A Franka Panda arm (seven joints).
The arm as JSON. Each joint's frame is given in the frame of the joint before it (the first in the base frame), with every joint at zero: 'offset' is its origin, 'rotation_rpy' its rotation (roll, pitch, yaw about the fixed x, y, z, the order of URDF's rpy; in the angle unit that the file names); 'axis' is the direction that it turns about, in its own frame. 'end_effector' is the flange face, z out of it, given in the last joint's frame.
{
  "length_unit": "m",
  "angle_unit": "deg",
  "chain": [
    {
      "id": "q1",
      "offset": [
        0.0,
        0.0,
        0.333
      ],
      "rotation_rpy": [
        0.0,
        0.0,
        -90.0
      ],
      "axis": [
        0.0,
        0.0,
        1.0
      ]
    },
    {
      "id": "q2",
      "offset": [
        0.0,
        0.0,
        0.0
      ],
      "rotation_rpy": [
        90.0,
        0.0,
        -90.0
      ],
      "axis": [
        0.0,
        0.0,
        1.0
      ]
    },
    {
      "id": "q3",
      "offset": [
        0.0,
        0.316,
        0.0
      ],
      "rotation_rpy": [
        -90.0,
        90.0,
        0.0
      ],
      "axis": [
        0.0,
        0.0,
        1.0
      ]
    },
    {
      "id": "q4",
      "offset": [
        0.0,
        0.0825,
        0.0
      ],
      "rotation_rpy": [
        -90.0,
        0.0,
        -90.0
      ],
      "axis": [
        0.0,
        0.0,
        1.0
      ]
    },
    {
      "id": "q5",
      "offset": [
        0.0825,
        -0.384,
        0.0
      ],
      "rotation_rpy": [
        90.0,
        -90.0,
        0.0
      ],
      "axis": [
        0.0,
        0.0,
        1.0
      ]
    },
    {
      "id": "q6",
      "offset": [
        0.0,
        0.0,
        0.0
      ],
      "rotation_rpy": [
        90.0,
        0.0,
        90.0
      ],
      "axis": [
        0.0,
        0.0,
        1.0
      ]
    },
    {
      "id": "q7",
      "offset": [
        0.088,
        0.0,
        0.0
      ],
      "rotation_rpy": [
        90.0,
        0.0,
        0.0
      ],
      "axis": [
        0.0,
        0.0,
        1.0
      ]
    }
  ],
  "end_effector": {
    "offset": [
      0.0,
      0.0,
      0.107
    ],
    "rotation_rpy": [
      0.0,
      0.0,
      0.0
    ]
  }
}
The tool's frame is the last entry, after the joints.
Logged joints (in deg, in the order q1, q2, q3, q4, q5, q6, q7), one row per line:
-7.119 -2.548 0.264 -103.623 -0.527 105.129 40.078
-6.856 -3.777 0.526 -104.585 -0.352 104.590 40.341
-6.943 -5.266 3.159 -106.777 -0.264 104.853 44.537
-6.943 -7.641 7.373 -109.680 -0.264 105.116 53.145
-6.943 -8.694 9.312 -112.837 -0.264 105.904 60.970
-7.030 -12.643 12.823 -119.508 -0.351 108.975 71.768
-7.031 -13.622 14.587 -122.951 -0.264 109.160 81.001
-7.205 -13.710 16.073 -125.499 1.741 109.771 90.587
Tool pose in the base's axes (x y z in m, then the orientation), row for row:
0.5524 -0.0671 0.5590 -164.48 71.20 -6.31
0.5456 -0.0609 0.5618 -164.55 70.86 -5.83
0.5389 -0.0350 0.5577 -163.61 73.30 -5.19
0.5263 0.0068 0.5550 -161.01 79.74 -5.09
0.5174 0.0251 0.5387 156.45 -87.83 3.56
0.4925 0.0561 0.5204 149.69 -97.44 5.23
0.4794 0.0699 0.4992 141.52 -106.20 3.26
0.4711 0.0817 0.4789 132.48 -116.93 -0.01
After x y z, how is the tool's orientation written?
As a rotation vector, in degrees.
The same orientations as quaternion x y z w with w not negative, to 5 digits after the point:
-0.91712 0.39700 -0.03518 0.00576
-0.91795 0.39530 -0.03252 0.00651
-0.91220 0.40868 -0.02894 0.00563
-0.89576 0.44363 -0.02832 0.00222
0.87181 -0.48943 0.01984 0.00477
0.83767 -0.54528 0.02927 0.01146
0.79942 -0.59990 0.01842 0.02647
0.74943 -0.66146 -0.00006 0.02878

